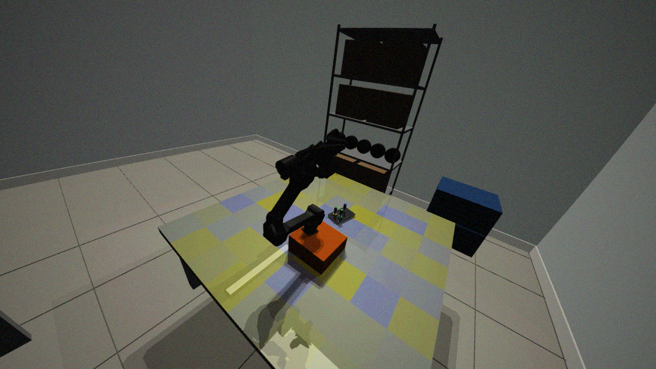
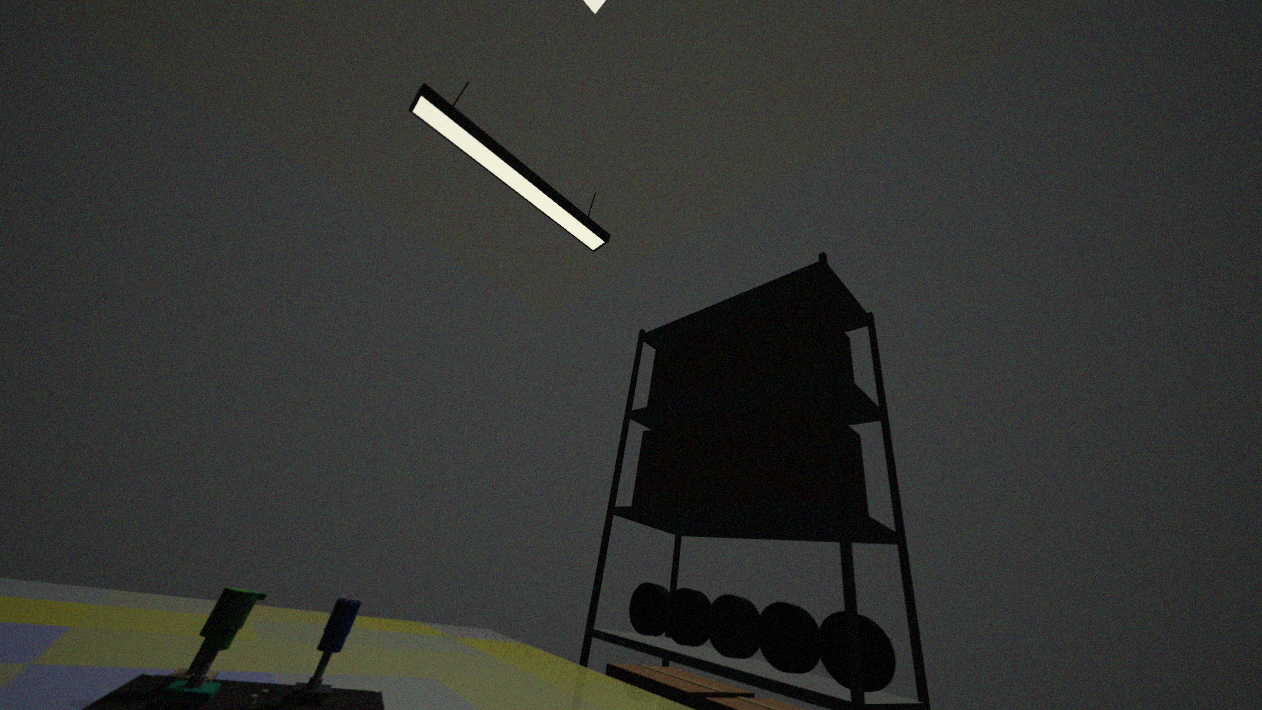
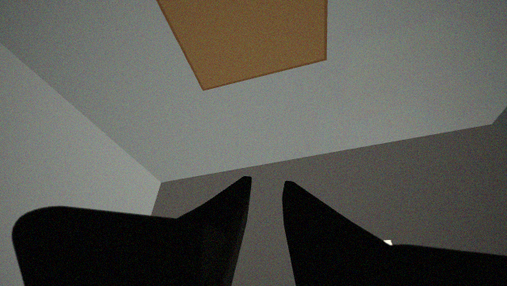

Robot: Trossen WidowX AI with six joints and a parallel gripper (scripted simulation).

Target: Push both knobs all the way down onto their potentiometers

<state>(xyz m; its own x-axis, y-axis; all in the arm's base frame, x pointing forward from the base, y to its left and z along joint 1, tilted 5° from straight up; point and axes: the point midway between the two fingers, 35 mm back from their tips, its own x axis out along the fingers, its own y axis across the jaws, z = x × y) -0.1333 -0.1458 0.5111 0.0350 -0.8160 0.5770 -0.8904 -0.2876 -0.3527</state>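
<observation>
My gripper tip is now 55 cm above the green knob, 39 cm short of it and 24 cm to the right of it. Round my gripper tip: blue knob: 55 cm below, 46 cm ahead, 27 cm to the left.
</observation>
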